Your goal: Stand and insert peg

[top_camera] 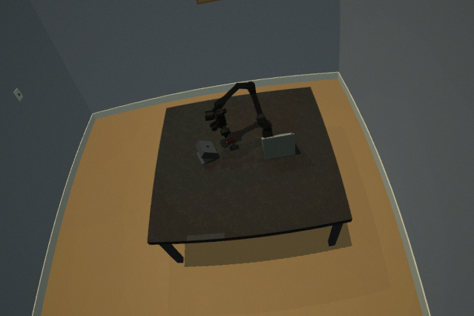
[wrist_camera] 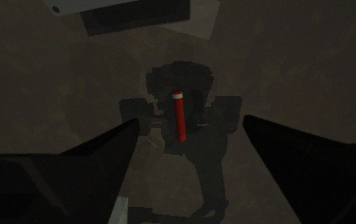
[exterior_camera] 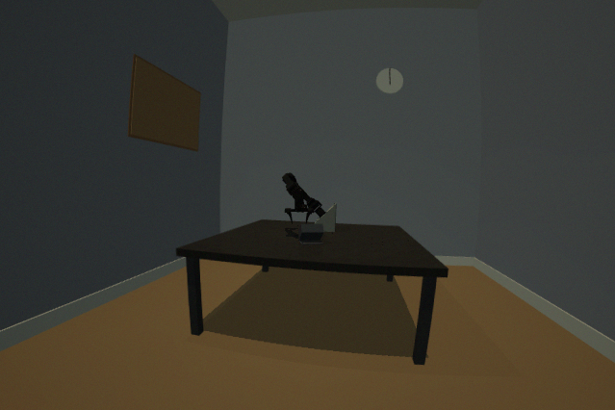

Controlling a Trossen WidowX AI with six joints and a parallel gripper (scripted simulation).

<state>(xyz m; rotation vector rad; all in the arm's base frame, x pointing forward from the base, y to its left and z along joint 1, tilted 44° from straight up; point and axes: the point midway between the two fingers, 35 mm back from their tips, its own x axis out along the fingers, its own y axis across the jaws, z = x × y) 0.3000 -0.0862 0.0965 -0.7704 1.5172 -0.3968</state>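
My gripper tip is now 20 mm past the peg, 10 mm to the right of it and 80 mm above it. From my gripper tip the other things lie so: grey sloped panel 140 mm ahead, 100 mm to the left, 30 mm below.
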